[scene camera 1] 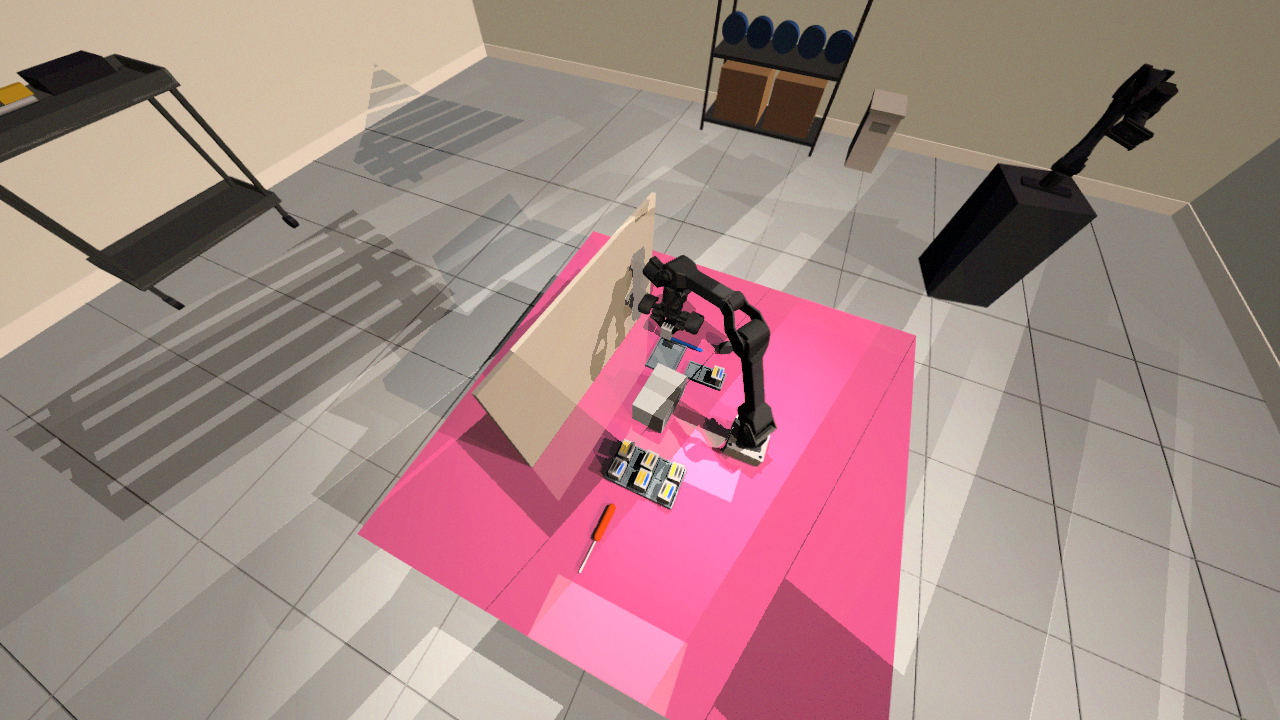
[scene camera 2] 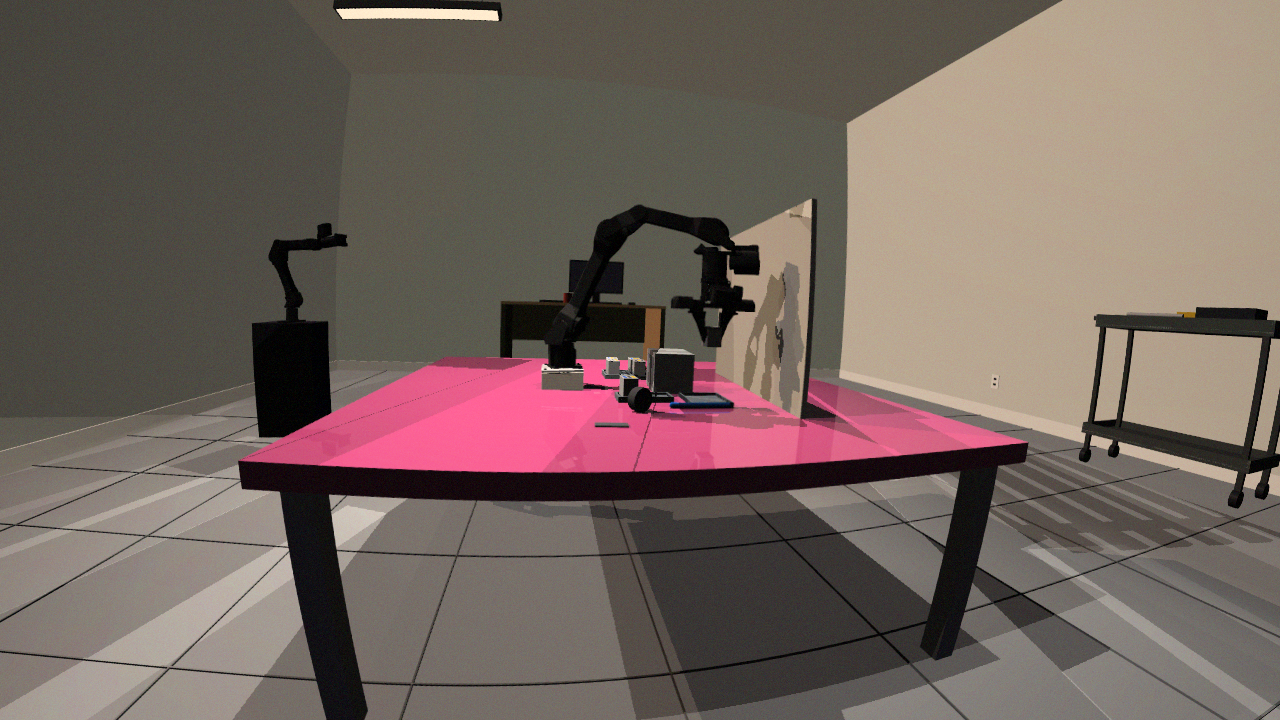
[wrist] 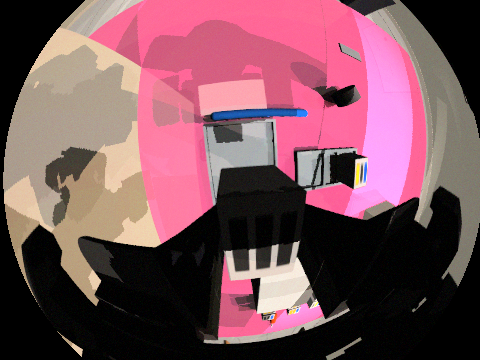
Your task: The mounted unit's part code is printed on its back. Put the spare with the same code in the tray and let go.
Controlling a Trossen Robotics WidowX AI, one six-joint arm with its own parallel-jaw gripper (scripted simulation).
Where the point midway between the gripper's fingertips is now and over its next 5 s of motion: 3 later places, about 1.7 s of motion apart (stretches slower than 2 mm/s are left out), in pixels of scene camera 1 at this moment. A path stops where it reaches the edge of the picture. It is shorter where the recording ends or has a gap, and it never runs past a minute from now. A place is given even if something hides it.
The gripper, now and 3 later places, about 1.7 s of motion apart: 668,330; 666,338; 666,345; 667,352
